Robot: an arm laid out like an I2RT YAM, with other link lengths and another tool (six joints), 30 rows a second.
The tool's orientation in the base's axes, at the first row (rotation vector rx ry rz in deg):
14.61, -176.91, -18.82
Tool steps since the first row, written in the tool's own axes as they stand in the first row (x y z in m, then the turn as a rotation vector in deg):
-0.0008, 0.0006, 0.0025, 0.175, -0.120, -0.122
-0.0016, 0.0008, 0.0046, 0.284, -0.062, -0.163
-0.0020, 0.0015, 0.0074, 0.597, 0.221, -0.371
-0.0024, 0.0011, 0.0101, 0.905, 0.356, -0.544
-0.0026, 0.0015, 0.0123, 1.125, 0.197, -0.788
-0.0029, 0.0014, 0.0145, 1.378, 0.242, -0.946
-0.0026, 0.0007, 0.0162, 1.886, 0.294, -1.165
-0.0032, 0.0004, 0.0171, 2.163, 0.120, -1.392
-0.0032, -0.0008, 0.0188, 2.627, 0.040, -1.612
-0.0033, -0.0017, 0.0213, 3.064, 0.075, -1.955
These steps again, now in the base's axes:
0.0006, 0.0012, -0.0023, -0.148, -0.170, 0.095
0.0013, 0.0020, -0.0043, -0.263, -0.140, 0.149
0.0014, 0.0033, -0.0069, -0.608, 0.038, 0.414
0.0018, 0.0035, -0.0097, -0.926, 0.082, 0.615
0.0018, 0.0044, -0.0117, -1.107, -0.159, 0.821
0.0020, 0.0048, -0.0139, -1.357, -0.190, 0.988
0.0018, 0.0045, -0.0157, -1.857, -0.268, 1.217
0.0024, 0.0044, -0.0167, -2.092, -0.529, 1.404
0.0025, 0.0036, -0.0186, -2.528, -0.728, 1.607
0.0026, 0.0033, -0.0212, -2.950, -0.837, 1.953

